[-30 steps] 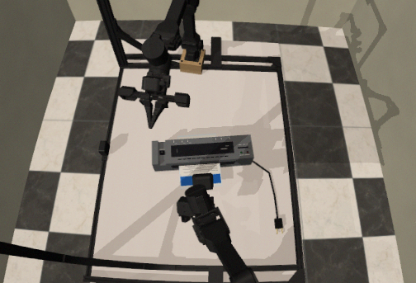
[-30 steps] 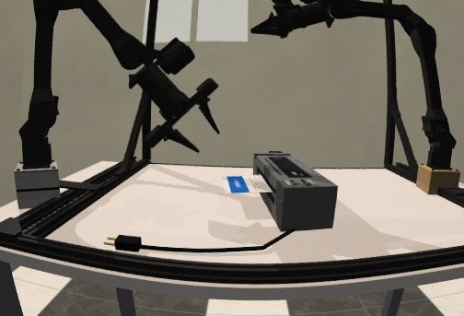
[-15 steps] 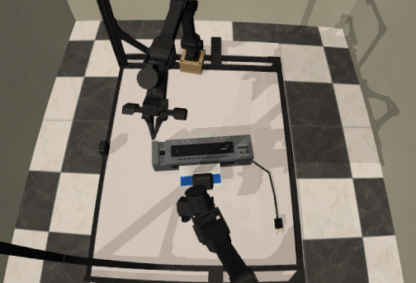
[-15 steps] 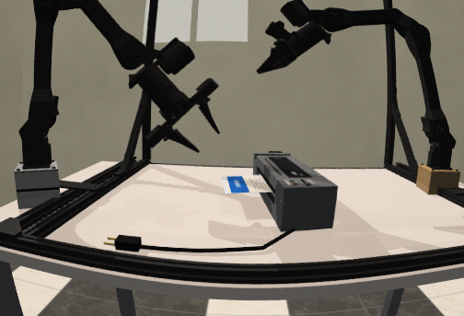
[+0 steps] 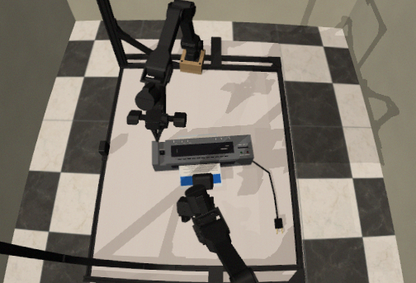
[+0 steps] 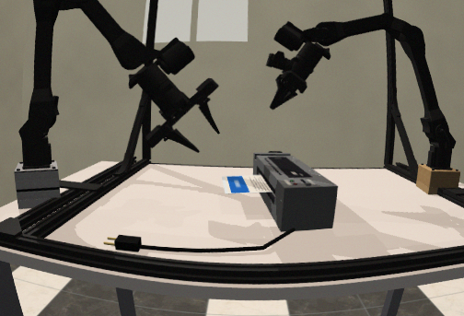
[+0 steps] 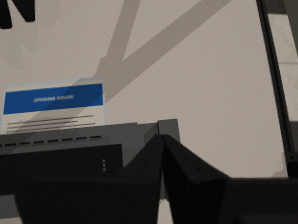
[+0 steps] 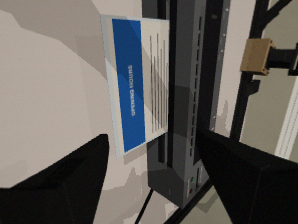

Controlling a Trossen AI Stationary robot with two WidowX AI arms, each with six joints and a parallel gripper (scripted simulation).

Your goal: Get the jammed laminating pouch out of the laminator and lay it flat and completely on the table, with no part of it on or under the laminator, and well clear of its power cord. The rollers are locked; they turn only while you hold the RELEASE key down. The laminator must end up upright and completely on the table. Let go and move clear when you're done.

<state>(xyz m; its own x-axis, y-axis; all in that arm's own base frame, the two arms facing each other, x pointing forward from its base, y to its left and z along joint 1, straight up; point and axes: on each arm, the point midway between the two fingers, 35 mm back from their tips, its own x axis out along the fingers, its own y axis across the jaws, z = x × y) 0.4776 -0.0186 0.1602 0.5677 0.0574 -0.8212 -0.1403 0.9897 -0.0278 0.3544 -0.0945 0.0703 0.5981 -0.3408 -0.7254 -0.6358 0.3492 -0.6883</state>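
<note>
The release key is 15 cm below my left hand and 1 cm to the right of it. The rest, counted from my left hand: plug: 38 cm ahead, 34 cm to the right, 22 cm below.
</note>
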